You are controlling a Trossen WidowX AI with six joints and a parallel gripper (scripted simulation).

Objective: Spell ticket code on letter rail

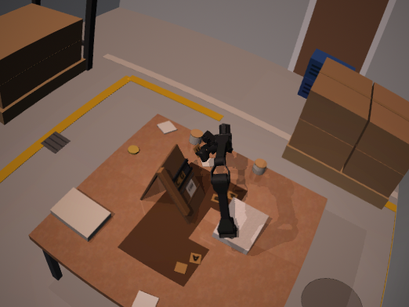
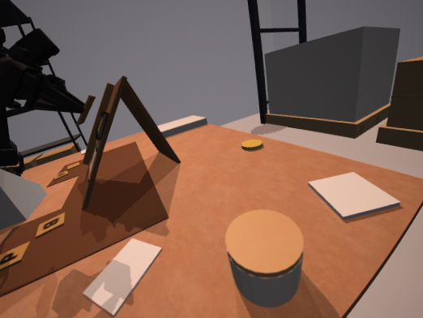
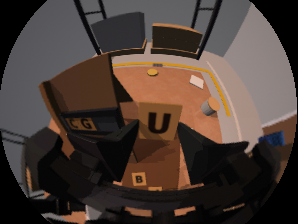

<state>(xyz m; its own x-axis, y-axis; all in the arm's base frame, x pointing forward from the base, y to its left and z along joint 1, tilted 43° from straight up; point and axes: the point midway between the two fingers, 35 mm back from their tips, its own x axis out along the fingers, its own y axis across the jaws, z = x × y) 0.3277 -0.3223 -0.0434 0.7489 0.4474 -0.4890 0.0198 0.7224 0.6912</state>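
Right now my gripper tip is 60 mm past the white ticket, 140 mm to the right of it and 120 mm above it. The rest, counted from my gripper tip: dark mat (160 mm behind, 260 mm to the left, 230 mm below); then yellow disc (400 mm ahead, 20 mm to the left, 220 mm below); then white card (20 mm behind, 190 mm to the right, 230 mm below).
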